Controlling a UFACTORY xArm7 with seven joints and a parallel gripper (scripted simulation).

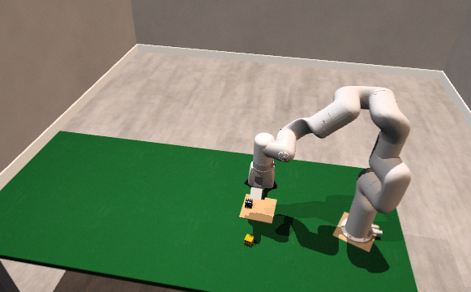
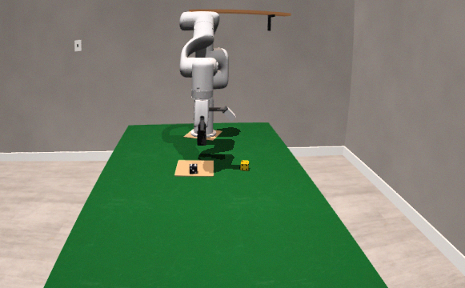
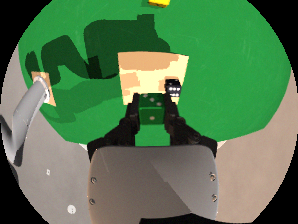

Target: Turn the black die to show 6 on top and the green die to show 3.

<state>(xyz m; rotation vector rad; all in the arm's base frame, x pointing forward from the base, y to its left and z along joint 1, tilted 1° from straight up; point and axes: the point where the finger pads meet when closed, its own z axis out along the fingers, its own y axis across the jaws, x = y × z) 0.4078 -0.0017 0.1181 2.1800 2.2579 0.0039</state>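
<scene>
My hand is 100 mm above the black die, 50 mm short of it and 30 mm to the left of it. Round my hand: green die 10 mm below; tan mat 120 mm below, 30 mm to the right; yellow die 160 mm to the left, 100 mm below, 10 mm ahead.
</scene>
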